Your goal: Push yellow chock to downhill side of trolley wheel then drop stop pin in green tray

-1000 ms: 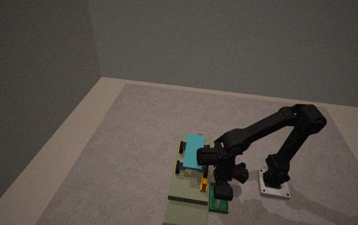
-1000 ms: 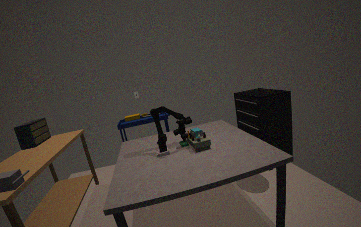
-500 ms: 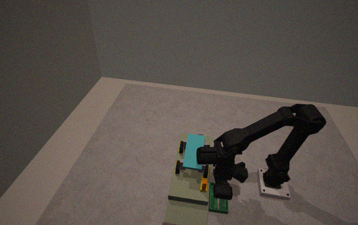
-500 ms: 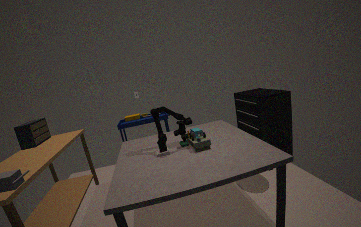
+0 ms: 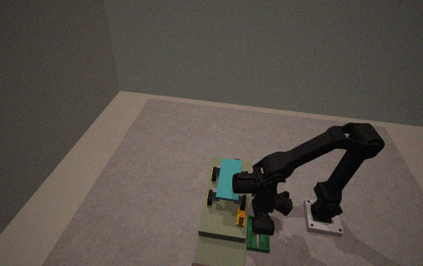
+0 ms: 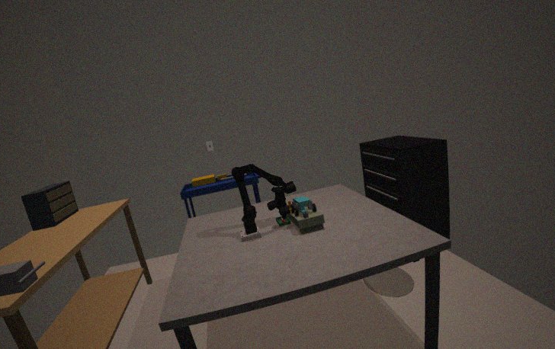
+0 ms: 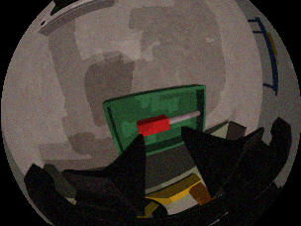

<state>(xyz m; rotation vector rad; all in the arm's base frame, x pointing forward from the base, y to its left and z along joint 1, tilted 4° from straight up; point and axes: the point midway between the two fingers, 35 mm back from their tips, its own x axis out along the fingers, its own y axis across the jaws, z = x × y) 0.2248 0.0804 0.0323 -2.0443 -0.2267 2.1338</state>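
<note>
The red-headed stop pin is 2 cm to the left of my gripper tip and 2 cm below it. Round my gripper tip: lower ramp step 12 cm ahead, 10 cm to the left, 4 cm below; then yellow chock 6 cm ahead, 5 cm above; then green tray 4 cm below, 1 cm to the left.
</note>
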